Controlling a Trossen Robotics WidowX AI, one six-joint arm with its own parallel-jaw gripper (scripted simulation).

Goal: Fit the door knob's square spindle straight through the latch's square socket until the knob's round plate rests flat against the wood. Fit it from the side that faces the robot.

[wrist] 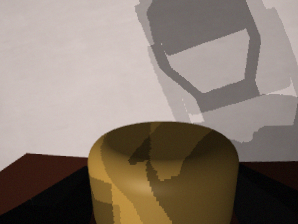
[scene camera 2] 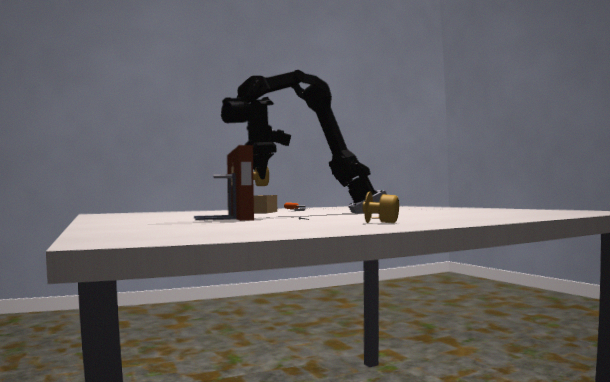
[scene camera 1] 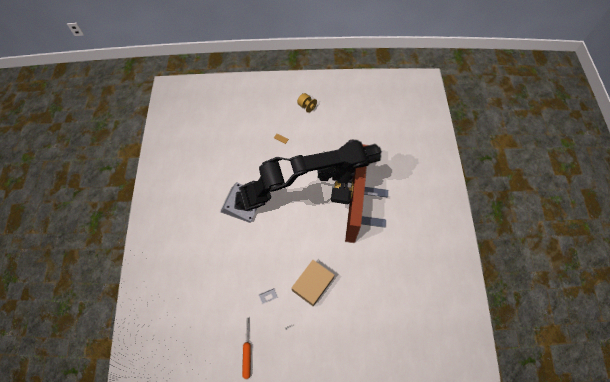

Labels:
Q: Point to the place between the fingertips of my gripper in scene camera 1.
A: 339,190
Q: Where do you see a cardboard box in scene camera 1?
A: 315,279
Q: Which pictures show my gripper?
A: The wrist view, scene camera 2 and scene camera 1: all of them.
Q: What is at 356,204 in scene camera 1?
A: A wooden door piece.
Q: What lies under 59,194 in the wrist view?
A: My gripper.

